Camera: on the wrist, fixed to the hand. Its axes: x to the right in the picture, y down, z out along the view.
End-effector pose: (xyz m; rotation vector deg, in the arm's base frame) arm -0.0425 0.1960 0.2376 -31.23 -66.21 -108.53
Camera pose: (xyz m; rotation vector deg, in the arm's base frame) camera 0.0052 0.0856 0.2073 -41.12 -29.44 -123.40
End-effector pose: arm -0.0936 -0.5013 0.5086 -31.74 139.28 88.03
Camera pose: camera -0.1111 -0.5845 0.5988 38.84 -118.02 -126.71
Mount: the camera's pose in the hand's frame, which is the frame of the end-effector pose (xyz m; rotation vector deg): -0.0011 0.0494 -0.1137 -31.33 7.99 3.70
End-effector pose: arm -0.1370 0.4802 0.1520 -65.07 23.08 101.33
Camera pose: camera -0.1202 0.3776 0.0844 -94.41 1.64 110.02
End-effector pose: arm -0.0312 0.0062 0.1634 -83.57 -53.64 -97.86
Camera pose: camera -0.0442 -0.1168 0.1543 -94.64 -20.06 -119.51
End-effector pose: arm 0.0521 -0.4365 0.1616 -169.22 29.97 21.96
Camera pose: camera 0.0595 -0.5003 0.2677 151.15 -26.39 -16.28
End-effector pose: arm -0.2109 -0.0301 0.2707 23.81 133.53 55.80
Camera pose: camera -0.2767 -0.0589 0.3717 11.67 117.84 94.59
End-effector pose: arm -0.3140 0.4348 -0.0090 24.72 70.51 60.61
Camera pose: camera -0.4378 0.4288 -0.0082 -1.49 57.11 82.55
